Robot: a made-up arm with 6 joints. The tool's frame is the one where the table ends. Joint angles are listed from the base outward.
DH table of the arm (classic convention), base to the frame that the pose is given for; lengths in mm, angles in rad. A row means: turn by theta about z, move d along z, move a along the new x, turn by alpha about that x. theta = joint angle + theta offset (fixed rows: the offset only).
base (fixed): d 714.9; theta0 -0.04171; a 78; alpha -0.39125
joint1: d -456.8; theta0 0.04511; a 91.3; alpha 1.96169
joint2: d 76.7; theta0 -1.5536; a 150; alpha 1.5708
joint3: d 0; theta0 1.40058; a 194.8; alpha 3.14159
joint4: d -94; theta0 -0.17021; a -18; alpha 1.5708
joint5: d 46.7; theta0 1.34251; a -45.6; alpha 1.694
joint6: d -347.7; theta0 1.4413; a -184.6; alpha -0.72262
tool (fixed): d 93.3; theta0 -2.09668; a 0; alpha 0
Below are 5 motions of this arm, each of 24 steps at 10 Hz.
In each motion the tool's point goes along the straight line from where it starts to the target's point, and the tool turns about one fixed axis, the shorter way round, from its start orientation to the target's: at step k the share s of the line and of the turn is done. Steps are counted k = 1, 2, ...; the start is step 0. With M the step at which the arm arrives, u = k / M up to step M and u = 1 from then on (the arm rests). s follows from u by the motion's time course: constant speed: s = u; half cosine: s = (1 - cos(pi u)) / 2; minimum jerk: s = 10 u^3 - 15 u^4 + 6 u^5.
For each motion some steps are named. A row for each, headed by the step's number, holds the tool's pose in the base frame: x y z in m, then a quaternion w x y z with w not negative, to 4 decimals.
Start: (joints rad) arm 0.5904 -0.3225 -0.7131 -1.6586 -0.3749 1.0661
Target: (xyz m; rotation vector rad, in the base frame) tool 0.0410 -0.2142 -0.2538 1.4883 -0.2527 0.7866
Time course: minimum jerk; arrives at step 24
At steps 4, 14, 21, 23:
4: 0.0597 -0.2912 -0.2545 0.7674 0.5750 -0.2340 0.1605
14: 0.0477 -0.2419 -0.2540 0.7037 0.6328 -0.1570 0.2824
21: 0.0413 -0.2155 -0.2538 0.6613 0.6565 -0.1138 0.3446
23: 0.0410 -0.2143 -0.2538 0.6592 0.6575 -0.1117 0.3474

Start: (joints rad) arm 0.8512 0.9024 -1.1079 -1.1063 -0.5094 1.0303
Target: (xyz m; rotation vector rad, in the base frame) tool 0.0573 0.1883 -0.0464 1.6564 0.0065 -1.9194
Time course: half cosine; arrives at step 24
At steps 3, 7, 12, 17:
3: 0.3124 0.2079 0.0189 0.1554 0.9266 -0.3397 -0.0429
7: 0.2706 0.2047 0.0082 0.1903 0.9207 -0.2948 -0.1711
12: 0.1899 0.1985 -0.0124 0.2466 0.8583 -0.1924 -0.4069
17: 0.1092 0.1923 -0.0331 0.2848 0.7331 -0.0759 -0.6130

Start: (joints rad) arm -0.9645 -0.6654 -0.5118 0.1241 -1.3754 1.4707
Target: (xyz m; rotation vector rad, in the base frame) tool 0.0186 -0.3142 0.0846 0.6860 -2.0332 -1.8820
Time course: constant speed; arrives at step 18
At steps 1, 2, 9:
1: -0.0252 -0.4445 -0.1053 0.0510 -0.0094 -0.7593 -0.6487
2: -0.0226 -0.4368 -0.0942 0.0566 0.0053 -0.7576 -0.6502
9: -0.0046 -0.3832 -0.0160 0.0953 0.1080 -0.7405 -0.6565

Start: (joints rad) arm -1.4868 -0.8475 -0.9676 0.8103 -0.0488 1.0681
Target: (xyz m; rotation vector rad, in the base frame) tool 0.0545 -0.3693 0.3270 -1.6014 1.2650 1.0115
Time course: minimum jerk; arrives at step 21
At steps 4, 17, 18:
4: -0.0251 -0.3230 0.2394 0.6919 -0.4368 0.5271 0.2293
17: 0.0502 -0.3668 0.3223 0.4352 -0.6299 0.5075 0.3953
18: 0.0525 -0.3682 0.3249 0.4263 -0.6346 0.5059 0.3997

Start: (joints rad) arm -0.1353 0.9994 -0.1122 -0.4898 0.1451 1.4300
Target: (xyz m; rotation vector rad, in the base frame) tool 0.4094 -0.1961 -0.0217 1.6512 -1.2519 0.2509
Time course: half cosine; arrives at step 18
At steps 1, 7, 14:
1: 0.4750 -0.2261 0.1655 0.2635 0.5265 -0.6579 0.4697
7: 0.4538 -0.2164 0.1049 0.3510 0.5934 -0.6287 0.3596
14: 0.4171 -0.1996 0.0004 0.4801 0.6731 -0.5421 0.1501

